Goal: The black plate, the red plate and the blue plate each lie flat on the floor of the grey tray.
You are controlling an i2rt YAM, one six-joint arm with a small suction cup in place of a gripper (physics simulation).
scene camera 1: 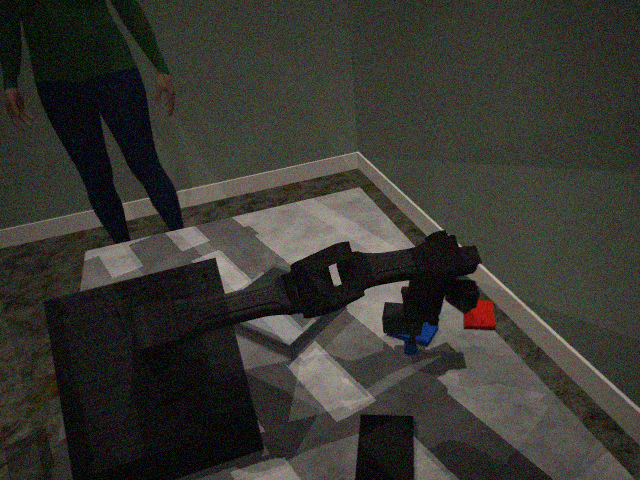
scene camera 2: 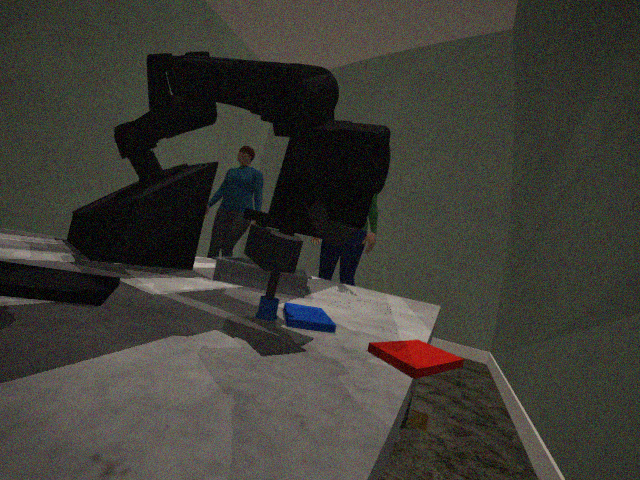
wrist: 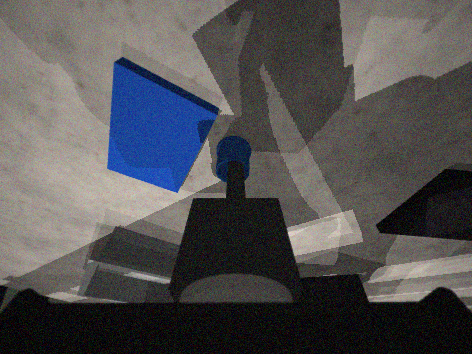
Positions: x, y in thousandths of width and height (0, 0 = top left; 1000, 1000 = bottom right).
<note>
A black plate (scene camera 2: 49, 589), a blue plate (scene camera 2: 465, 659) and a red plate (scene camera 2: 654, 749) rest on the table. Also in view: my suction cup (scene camera 2: 418, 647).
The blue plate is seen too in the wrist view (wrist: 334, 363). The red plate also shows in scene camera 1 (scene camera 1: 754, 661). The black plate shows as well in scene camera 1 (scene camera 1: 599, 916) and in the wrist view (wrist: 916, 597). The wrist view does not show the red plate: it is out of frame.
</note>
